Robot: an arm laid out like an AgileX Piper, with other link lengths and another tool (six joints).
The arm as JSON. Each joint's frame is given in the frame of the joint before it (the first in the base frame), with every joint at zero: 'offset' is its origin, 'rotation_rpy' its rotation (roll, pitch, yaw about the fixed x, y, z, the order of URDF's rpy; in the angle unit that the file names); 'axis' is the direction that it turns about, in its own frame. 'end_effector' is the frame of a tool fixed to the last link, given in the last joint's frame.
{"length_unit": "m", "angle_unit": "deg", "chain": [
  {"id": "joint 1", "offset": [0.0, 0.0, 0.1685], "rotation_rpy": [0.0, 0.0, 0.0], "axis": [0.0, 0.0, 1.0]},
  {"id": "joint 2", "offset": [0.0, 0.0, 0.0], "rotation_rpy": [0.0, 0.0, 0.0], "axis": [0.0, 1.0, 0.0]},
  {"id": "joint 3", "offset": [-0.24, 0.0, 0.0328], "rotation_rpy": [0.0, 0.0, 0.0], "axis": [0.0, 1.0, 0.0]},
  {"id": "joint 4", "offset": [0.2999, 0.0, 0.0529], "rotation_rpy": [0.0, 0.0, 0.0], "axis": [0.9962, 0.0, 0.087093]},
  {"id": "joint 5", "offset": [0.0, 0.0, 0.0], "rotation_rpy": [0.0, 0.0, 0.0], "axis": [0.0, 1.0, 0.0]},
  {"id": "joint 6", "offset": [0.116, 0.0, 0.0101], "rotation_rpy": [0.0, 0.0, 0.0], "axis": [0.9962, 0.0, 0.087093]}
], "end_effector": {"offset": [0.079, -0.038, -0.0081], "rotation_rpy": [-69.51, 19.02, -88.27]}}
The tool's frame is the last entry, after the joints.
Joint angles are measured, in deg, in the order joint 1, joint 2, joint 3, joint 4, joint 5, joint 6. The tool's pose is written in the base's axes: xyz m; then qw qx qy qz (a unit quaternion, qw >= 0). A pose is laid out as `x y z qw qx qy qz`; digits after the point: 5 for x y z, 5 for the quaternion.
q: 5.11 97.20 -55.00 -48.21 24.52 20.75
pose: 0.43031 -0.06087 0.10203 0.19898 -0.67267 0.58821 -0.40240
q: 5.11 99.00 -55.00 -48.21 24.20 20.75
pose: 0.42880 -0.06031 0.08888 0.19147 -0.67915 0.58984 -0.39265
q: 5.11 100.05 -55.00 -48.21 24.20 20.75
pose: 0.42728 -0.06045 0.08116 0.18553 -0.68287 0.59124 -0.38692
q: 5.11 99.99 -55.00 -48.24 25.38 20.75
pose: 0.42451 -0.06327 0.08132 0.17597 -0.68277 0.59400 -0.38732
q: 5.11 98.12 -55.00 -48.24 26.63 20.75
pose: 0.42402 -0.06597 0.09460 0.17620 -0.67606 0.59494 -0.39743
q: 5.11 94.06 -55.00 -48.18 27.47 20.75
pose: 0.42604 -0.06750 0.12381 0.19244 -0.66074 0.59242 -0.41884
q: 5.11 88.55 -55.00 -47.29 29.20 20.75
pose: 0.42324 -0.07042 0.16159 0.21170 -0.63557 0.59542 -0.44353
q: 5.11 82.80 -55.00 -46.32 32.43 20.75
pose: 0.41294 -0.07659 0.19876 0.22102 -0.60790 0.60321 -0.46664
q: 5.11 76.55 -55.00 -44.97 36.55 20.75
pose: 0.39582 -0.08391 0.23574 0.22828 -0.57573 0.61576 -0.48710
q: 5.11 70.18 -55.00 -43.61 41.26 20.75
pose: 0.37307 -0.09172 0.26972 0.23307 -0.54227 0.63057 -0.50399
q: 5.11 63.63 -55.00 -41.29 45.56 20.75
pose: 0.34722 -0.09648 0.29940 0.24711 -0.50578 0.64831 -0.51266
